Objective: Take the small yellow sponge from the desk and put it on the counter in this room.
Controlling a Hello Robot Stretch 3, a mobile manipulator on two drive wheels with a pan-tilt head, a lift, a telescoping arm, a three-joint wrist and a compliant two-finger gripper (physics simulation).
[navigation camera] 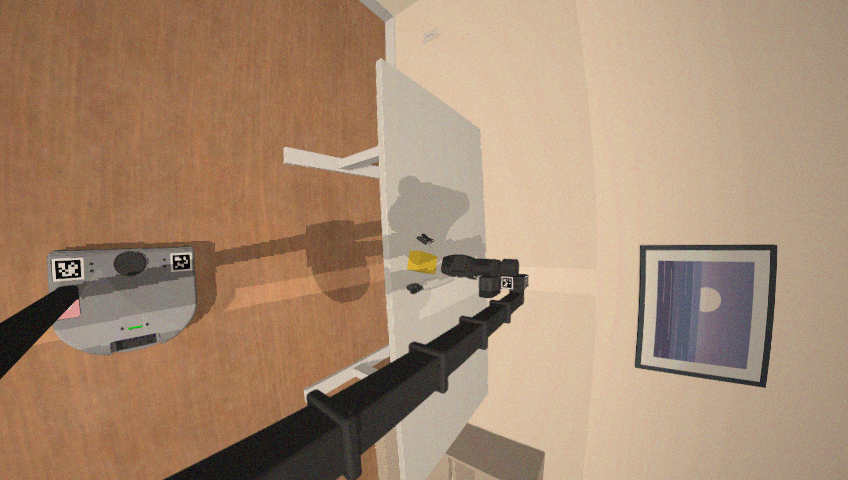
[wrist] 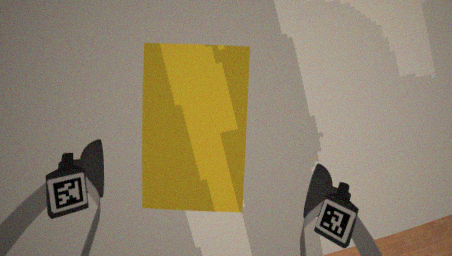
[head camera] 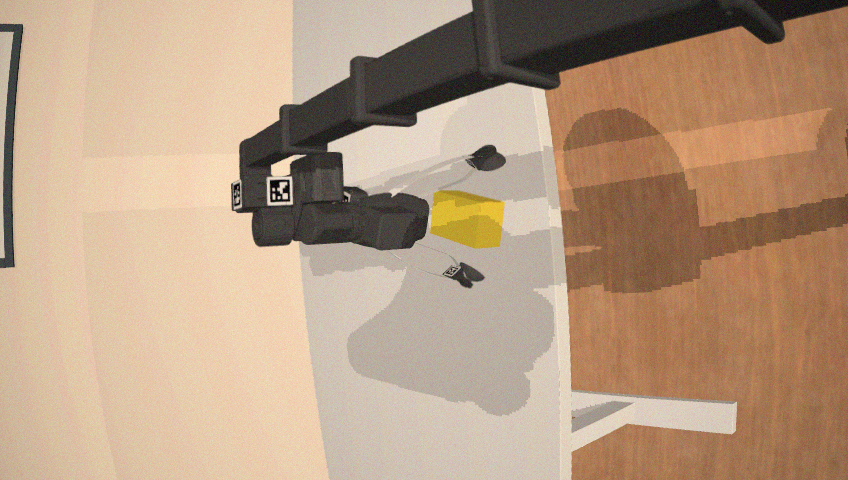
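Pixels of known places: gripper, between the fingertips: [navigation camera: 413, 263] [wrist: 208, 172] [head camera: 490, 217]; robot's base, origin of its link: [navigation camera: 130, 262].
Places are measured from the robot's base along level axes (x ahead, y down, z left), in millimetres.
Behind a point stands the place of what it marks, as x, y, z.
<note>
The yellow sponge [head camera: 467, 223] {-15, -765, -660} [navigation camera: 421, 262] {-19, -765, -650} [wrist: 195, 125] {-25, -765, -691} lies on the white desk [head camera: 446, 440] {340, -720, -793} [navigation camera: 410, 107] {511, -720, -667} [wrist: 50, 75] {89, -720, -754}, near the long edge on the robot base's side. My gripper [head camera: 480, 215] {-22, -730, -652} [navigation camera: 419, 263] {-22, -730, -652} [wrist: 208, 172] {-22, -730, -652} is open and empty, with one finger on each side of the sponge. In the wrist view a gap shows between each fingertip and the sponge, and the sponge reaches farther up the picture than the fingertips. How high the fingertips are above the desk is hard to tell. No counter can be made out for certain.
The robot base [navigation camera: 127, 297] {-97, -160, 11} stands on the wooden floor [navigation camera: 178, 118] {541, 0, -134}. The telescoping arm [head camera: 416, 83] {-92, -1079, -328} [navigation camera: 398, 380] {-84, -1074, -185} reaches over the desk. Desk legs [head camera: 684, 413] [navigation camera: 315, 157] stick out beneath. A framed picture [navigation camera: 702, 315] {-276, -1653, -1331} hangs on the wall. A grey-brown cabinet [navigation camera: 499, 446] {-1140, -825, -1278} stands beyond the desk.
</note>
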